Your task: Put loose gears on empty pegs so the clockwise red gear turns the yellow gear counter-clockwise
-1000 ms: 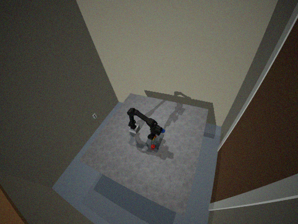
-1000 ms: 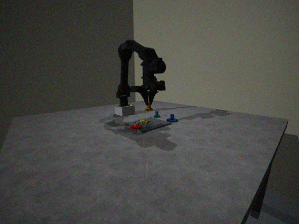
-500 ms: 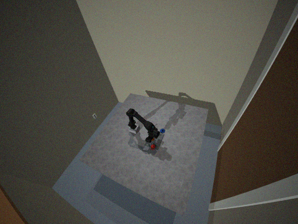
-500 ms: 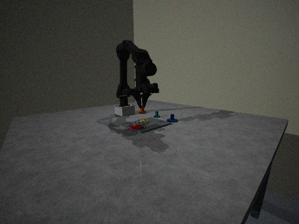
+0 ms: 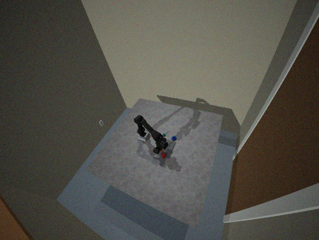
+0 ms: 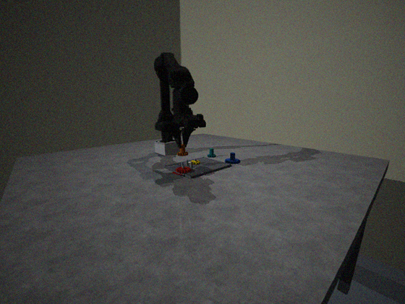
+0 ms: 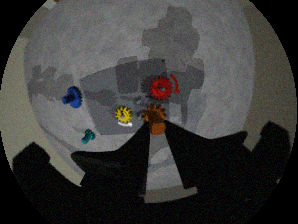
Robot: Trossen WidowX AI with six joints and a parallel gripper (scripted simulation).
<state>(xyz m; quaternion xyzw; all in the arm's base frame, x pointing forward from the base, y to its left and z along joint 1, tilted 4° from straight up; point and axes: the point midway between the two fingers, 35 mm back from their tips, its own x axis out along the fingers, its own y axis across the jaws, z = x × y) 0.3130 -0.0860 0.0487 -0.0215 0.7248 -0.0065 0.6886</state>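
Right now the red gear is 4 cm ahead of my gripper tip, 2 cm to the right of it and 7 cm below it. The rest, counted from my gripper tip: yellow gear 2 cm behind, 7 cm to the left, 7 cm below; then blue gear 4 cm ahead, 22 cm to the left, 7 cm below; then orange gear 1 cm below.
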